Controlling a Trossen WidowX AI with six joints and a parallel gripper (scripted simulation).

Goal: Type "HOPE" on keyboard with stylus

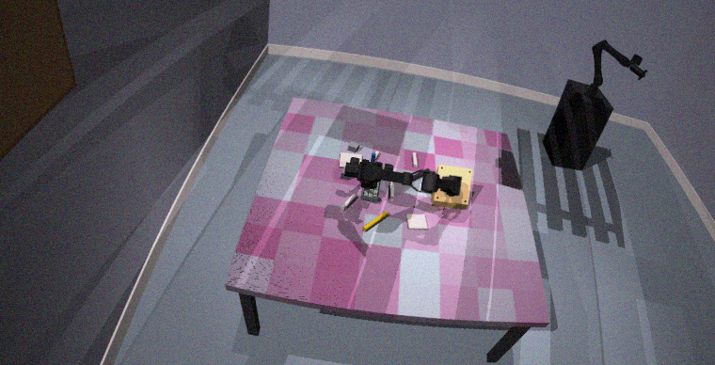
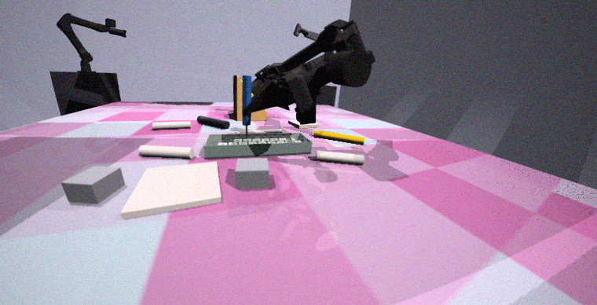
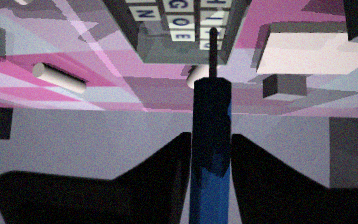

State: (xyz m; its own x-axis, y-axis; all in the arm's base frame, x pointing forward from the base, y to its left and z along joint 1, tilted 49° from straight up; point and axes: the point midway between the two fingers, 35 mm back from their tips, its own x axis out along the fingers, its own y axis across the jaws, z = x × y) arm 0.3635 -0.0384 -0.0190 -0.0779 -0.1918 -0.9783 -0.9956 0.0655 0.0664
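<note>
Right now my gripper tip is 90 mm short of the white flat plate, 110 mm to the left of it and 90 mm above it. Round my gripper tip: black cylinder (240 mm behind, 70 mm to the right, 80 mm below); then yellow cylinder (40 mm behind, 260 mm to the left, 80 mm below); then blue stylus (20 mm below).
</note>
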